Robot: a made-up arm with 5 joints.
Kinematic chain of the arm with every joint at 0, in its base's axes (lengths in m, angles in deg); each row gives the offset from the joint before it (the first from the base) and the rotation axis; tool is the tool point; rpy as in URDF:
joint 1: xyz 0.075 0 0.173 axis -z
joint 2: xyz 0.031 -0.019 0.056 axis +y
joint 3: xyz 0.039 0 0.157 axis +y
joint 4: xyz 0.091 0 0.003 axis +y
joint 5: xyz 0.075 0.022 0 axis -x
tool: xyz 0 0 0 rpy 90 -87.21 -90
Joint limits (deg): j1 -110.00..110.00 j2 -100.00..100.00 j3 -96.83..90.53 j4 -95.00..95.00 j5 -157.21..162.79
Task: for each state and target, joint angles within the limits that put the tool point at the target. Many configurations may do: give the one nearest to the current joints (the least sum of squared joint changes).
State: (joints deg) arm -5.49 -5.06 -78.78 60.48 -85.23
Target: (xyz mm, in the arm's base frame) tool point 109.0 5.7 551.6
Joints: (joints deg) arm -4.52 -13.99 -85.89 26.96 -85.23
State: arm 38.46 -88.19 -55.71 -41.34 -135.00
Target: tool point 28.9 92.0 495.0
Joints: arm 61.71 -63.13 -15.81 -31.33 -135.00
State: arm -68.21 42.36 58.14 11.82 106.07
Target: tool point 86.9 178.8 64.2
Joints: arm -85.23 75.81 21.73 -4.00 106.07
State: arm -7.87 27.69 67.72 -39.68 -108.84
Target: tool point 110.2 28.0 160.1
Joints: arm -34.68 75.50 89.47 -20.84 -108.84
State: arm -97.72 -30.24 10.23 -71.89 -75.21
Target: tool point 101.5 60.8 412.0
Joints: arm -63.86 -50.15 58.81 -66.08 -75.21
